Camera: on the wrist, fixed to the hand. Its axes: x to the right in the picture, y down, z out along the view.
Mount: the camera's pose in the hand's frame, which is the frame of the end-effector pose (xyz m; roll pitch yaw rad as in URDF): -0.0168 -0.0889 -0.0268 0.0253 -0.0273 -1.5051
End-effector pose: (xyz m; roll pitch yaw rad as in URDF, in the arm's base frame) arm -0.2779 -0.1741 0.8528 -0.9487 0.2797 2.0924
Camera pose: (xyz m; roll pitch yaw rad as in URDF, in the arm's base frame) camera -0.2138 -0.1379 0.9119 -0.5196 -0.8887 1.0019
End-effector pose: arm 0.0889 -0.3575 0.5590 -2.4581 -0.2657 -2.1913
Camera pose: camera 0.1524 -0.3581 0.6288 2.8844 -0.6493 -0.4990
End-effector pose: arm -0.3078 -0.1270 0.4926 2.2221 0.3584 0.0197
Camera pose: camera -0.3441 -0.0525 0.4475 -2.6127 0.8969 1.9553
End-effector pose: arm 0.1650 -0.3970 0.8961 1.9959 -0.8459 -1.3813
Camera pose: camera 0.2327 -0.4260 0.8372 1.9133 0.5954 -0.8956
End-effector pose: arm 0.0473 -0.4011 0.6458 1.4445 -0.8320 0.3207
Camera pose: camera 0.0960 -0.3687 0.5717 1.4667 0.6630 0.1257
